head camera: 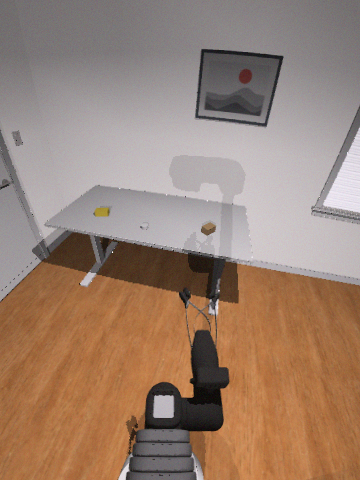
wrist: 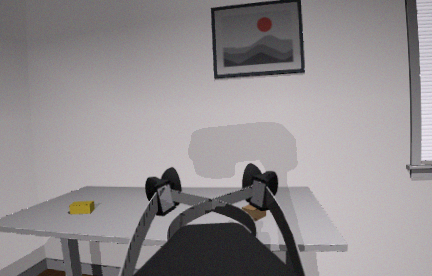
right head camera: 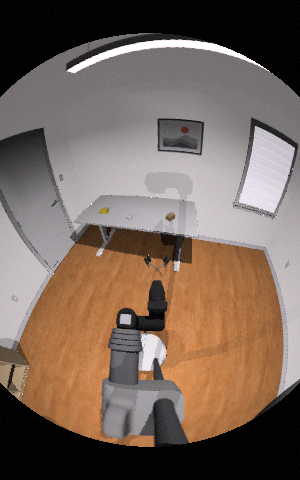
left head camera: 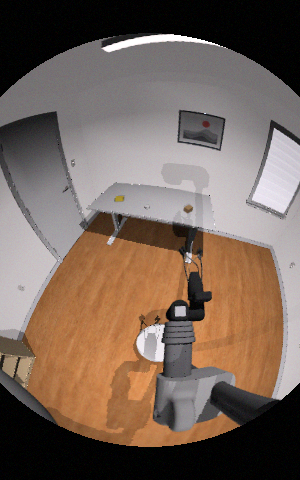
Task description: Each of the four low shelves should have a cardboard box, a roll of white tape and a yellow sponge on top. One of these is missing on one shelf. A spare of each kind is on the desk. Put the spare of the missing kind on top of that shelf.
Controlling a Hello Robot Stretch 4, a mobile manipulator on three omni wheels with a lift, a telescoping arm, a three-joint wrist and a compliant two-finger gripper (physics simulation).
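Frame: origin at the robot's base, x ahead, y left, z up, level; centimetres.
Seen in the pictures: gripper, fingertip midpoint: [head camera: 198, 289] [wrist: 211, 181] [right head camera: 156, 255] [left head camera: 190, 246]; robot's base, link origin: [right head camera: 145, 350] [left head camera: 156, 341].
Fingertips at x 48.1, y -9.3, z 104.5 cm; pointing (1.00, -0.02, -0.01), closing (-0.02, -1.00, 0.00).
Offsets run from my fingertips to a thing's top centre. "spot": to the spot under its first point. Level surfaces: height alone.
A yellow sponge @[dz -30.8, dx +99.1, dy +64.4 cm] [head camera: 102, 212] [left head camera: 119, 199] [right head camera: 104, 210] [wrist: 82, 207] lies on the left part of the desk @[dz -35.3 cm] [head camera: 170, 200] [left head camera: 160, 192] [right head camera: 150, 204] [wrist: 135, 200]. A small white tape roll @[dz -32.9, dx +82.8, dy +28.4 cm] [head camera: 144, 226] [left head camera: 147, 207] [right head camera: 129, 217] lies near the desk's middle; the gripper hides its place in the wrist view. A brown cardboard box @[dz -30.3, dx +81.3, dy -17.9 cm] [head camera: 208, 228] [left head camera: 188, 208] [right head camera: 170, 216] [wrist: 256, 212] stands on the right part. My gripper [head camera: 199, 297] [left head camera: 191, 253] [right head camera: 157, 260] [wrist: 211, 181] is open and empty, in front of the desk and apart from it.
Part of a low wooden shelf [left head camera: 20, 347] [right head camera: 15, 356] shows at the lower left of both side head views. A door @[spot: dz +24.3, dx +76.2, dy +159.4 cm] [left head camera: 37, 175] [right head camera: 27, 185] is left of the desk. The desk's legs @[spot: dz -86.8, dx +113.7, dy +83.1 cm] [head camera: 97, 250] stand on the wooden floor. A window @[spot: dz +7.5, dx +110.7, dy -131.4 cm] [head camera: 345, 175] is at the right.
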